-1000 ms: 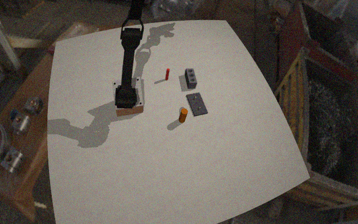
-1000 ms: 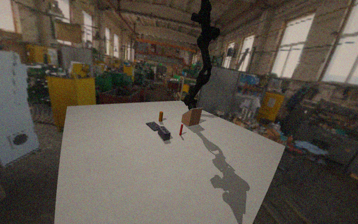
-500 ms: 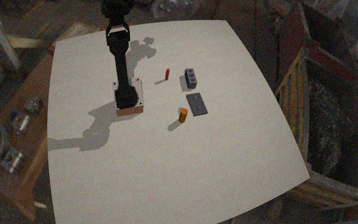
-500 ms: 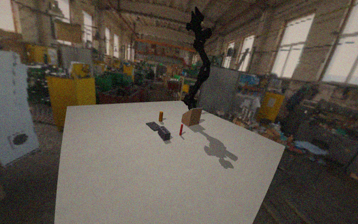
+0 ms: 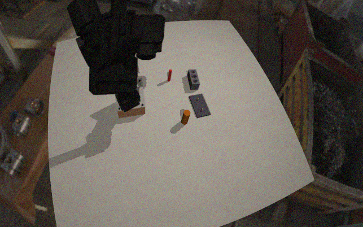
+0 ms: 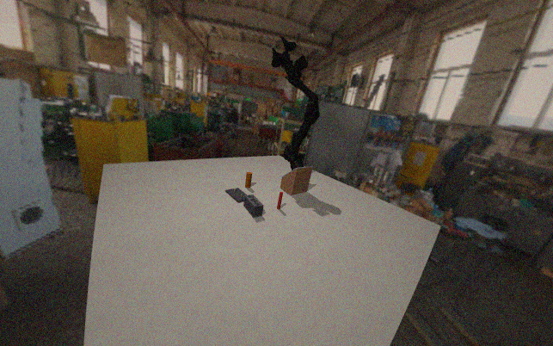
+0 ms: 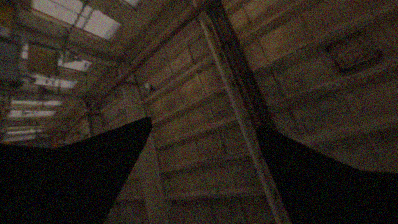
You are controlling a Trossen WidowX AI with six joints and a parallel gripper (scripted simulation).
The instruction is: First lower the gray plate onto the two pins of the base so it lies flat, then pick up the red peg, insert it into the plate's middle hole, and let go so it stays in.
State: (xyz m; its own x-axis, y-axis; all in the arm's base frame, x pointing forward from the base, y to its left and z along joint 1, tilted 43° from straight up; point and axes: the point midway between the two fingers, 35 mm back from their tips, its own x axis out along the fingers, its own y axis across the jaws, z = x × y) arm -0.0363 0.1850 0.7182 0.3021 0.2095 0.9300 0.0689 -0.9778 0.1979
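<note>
Right now my gripper tip is 280 mm short of the gray plate, 500 mm to the right of it and 760 mm above it. The rest, counted from my gripper tip: orange cylinder (200 mm ahead, 280 mm to the left, 760 mm below); gray base (290 mm ahead, 360 mm to the left, 790 mm below); red peg (160 mm ahead, 520 mm to the left, 760 mm below).
</note>
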